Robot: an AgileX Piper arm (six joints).
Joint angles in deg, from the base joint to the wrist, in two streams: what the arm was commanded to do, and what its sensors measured. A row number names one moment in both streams.
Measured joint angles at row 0:
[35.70, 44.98, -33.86, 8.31, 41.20, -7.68]
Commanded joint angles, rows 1 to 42:
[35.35, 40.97, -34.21, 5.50, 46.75, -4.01]
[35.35, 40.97, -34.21, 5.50, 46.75, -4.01]
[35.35, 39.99, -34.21, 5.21, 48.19, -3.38]
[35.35, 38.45, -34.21, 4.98, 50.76, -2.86]
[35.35, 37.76, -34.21, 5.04, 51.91, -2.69]
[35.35, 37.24, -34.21, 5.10, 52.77, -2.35]
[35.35, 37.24, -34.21, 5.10, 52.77, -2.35]
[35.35, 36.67, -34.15, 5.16, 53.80, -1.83]
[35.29, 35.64, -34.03, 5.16, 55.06, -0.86]
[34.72, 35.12, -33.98, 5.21, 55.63, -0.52]
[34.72, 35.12, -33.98, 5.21, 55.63, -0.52]
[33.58, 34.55, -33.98, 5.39, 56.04, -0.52]
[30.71, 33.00, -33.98, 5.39, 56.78, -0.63]
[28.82, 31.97, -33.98, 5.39, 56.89, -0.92]
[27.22, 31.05, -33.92, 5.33, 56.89, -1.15]
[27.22, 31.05, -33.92, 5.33, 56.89, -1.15]
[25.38, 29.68, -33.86, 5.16, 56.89, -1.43]
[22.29, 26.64, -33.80, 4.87, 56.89, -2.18]
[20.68, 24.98, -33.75, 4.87, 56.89, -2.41]
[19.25, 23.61, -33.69, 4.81, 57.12, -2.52]
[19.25, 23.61, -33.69, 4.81, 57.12, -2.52]
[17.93, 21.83, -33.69, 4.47, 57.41, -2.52]
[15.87, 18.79, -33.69, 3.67, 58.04, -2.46]
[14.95, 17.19, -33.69, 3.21, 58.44, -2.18]
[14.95, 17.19, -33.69, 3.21, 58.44, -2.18]
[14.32, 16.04, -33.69, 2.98, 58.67, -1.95]
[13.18, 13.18, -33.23, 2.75, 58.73, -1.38]
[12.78, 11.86, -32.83, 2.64, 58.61, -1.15]
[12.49, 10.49, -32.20, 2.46, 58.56, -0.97]
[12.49, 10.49, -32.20, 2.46, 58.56, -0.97]
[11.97, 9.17, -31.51, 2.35, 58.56, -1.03]
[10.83, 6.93, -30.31, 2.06, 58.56, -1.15]
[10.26, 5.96, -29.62, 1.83, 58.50, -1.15]
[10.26, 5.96, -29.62, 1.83, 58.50, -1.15]
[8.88, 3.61, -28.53, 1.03, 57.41, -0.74]
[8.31, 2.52, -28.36, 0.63, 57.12, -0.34]
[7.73, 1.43, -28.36, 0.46, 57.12, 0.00]
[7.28, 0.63, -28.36, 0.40, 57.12, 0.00]
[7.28, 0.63, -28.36, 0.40, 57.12, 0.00]
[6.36, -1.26, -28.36, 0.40, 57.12, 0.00]
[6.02, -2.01, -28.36, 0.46, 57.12, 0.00]
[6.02, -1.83, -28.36, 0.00, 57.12, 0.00]
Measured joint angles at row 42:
[6.82, 0.00, -28.48, 0.92, 58.10, -0.34]
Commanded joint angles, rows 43 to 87:
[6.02, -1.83, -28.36, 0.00, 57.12, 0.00]
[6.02, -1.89, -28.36, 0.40, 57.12, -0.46]
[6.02, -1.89, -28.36, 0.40, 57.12, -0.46]
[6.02, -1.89, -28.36, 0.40, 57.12, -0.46]
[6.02, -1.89, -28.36, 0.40, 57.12, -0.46]
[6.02, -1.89, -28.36, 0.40, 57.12, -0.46]
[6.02, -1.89, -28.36, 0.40, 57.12, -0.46]
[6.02, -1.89, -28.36, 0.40, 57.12, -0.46]
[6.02, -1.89, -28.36, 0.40, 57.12, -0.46]
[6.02, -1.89, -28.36, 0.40, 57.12, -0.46]
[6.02, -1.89, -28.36, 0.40, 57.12, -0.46]
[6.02, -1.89, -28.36, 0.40, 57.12, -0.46]
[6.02, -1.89, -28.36, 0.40, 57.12, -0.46]
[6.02, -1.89, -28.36, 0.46, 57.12, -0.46]
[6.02, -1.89, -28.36, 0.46, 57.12, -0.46]
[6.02, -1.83, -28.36, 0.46, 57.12, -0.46]
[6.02, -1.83, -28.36, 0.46, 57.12, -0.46]
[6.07, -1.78, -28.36, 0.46, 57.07, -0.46]
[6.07, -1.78, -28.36, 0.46, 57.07, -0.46]
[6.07, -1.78, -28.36, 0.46, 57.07, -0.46]
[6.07, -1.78, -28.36, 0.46, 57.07, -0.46]
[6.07, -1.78, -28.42, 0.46, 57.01, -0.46]
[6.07, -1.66, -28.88, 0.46, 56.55, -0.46]
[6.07, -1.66, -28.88, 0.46, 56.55, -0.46]
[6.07, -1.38, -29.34, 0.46, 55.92, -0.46]
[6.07, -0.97, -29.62, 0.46, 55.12, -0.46]
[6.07, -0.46, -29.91, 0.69, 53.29, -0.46]
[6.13, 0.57, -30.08, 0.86, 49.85, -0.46]
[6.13, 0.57, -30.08, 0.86, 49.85, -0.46]
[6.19, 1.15, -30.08, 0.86, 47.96, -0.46]
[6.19, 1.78, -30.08, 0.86, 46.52, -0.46]
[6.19, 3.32, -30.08, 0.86, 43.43, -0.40]
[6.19, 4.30, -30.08, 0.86, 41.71, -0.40]
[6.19, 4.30, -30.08, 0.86, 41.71, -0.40]
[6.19, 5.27, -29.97, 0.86, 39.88, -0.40]
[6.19, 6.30, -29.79, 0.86, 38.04, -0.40]
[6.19, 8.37, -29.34, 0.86, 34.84, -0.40]
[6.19, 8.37, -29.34, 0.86, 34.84, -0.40]
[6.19, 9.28, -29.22, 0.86, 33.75, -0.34]
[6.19, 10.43, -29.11, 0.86, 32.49, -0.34]
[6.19, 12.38, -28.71, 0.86, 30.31, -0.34]
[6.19, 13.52, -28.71, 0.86, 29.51, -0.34]
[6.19, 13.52, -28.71, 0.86, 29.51, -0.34]
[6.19, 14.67, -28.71, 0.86, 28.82, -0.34]
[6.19, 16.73, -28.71, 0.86, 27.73, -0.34]
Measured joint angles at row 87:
[6.30, 14.21, -28.82, 0.63, 30.54, -0.34]
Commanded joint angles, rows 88 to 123:
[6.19, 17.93, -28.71, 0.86, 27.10, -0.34]
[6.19, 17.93, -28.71, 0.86, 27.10, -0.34]
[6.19, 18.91, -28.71, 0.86, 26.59, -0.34]
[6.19, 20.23, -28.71, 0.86, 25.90, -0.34]
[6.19, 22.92, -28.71, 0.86, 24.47, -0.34]
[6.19, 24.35, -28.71, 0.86, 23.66, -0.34]
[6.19, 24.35, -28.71, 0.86, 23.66, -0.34]
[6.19, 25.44, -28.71, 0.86, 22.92, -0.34]
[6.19, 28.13, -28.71, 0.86, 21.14, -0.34]
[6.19, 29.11, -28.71, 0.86, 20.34, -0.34]
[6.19, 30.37, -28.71, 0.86, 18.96, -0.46]
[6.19, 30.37, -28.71, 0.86, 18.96, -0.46]
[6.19, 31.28, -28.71, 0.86, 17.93, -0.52]
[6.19, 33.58, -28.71, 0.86, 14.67, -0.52]
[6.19, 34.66, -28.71, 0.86, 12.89, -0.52]
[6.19, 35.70, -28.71, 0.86, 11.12, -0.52]
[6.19, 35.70, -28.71, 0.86, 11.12, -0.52]
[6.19, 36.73, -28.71, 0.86, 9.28, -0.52]
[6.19, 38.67, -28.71, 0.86, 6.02, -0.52]
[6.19, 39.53, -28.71, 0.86, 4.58, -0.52]
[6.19, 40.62, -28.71, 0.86, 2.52, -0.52]
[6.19, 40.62, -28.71, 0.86, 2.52, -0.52]
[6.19, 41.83, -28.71, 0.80, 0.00, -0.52]
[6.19, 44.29, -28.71, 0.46, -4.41, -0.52]
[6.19, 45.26, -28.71, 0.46, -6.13, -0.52]
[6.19, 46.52, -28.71, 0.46, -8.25, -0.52]
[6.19, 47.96, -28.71, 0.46, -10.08, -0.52]
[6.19, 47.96, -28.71, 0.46, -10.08, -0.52]
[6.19, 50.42, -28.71, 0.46, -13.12, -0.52]
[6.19, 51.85, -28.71, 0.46, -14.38, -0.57]
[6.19, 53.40, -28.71, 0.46, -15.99, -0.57]
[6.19, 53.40, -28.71, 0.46, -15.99, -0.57]
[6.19, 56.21, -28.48, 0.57, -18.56, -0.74]
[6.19, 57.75, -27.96, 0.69, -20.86, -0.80]
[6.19, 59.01, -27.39, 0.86, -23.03, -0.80]
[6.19, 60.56, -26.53, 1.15, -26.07, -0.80]
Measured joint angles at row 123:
[6.30, 57.18, -27.96, 0.69, -19.25, -0.40]
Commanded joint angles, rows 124 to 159:
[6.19, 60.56, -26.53, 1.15, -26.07, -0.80]
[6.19, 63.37, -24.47, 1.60, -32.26, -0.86]
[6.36, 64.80, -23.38, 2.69, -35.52, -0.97]
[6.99, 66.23, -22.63, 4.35, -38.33, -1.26]
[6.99, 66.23, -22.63, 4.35, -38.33, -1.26]
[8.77, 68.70, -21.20, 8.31, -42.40, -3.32]
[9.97, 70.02, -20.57, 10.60, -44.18, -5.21]
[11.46, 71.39, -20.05, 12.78, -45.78, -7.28]
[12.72, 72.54, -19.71, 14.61, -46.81, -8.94]
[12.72, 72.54, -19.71, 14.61, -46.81, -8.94]
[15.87, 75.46, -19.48, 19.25, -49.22, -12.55]
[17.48, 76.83, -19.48, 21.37, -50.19, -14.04]
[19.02, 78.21, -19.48, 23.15, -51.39, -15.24]
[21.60, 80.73, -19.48, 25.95, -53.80, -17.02]
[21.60, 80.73, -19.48, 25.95, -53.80, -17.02]
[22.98, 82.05, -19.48, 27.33, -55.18, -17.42]
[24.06, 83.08, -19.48, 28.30, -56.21, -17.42]
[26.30, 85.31, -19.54, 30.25, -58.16, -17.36]
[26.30, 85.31, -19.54, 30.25, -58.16, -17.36]
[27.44, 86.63, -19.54, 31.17, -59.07, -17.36]
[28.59, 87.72, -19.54, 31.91, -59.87, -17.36]
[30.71, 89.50, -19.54, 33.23, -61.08, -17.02]
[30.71, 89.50, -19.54, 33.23, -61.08, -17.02]
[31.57, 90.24, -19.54, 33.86, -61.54, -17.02]
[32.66, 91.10, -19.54, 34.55, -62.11, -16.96]
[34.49, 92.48, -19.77, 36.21, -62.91, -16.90]
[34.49, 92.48, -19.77, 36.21, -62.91, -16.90]
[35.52, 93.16, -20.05, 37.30, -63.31, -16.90]
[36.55, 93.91, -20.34, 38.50, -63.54, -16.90]
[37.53, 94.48, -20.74, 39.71, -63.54, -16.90]
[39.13, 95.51, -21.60, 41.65, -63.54, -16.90]
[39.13, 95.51, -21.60, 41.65, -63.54, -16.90]
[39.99, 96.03, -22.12, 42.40, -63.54, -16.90]
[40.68, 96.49, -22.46, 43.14, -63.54, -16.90]
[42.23, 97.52, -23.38, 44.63, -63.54, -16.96]
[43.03, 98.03, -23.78, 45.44, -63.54, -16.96]
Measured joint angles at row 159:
[41.14, 97.00, -22.46, 43.32, -62.74, -16.62]
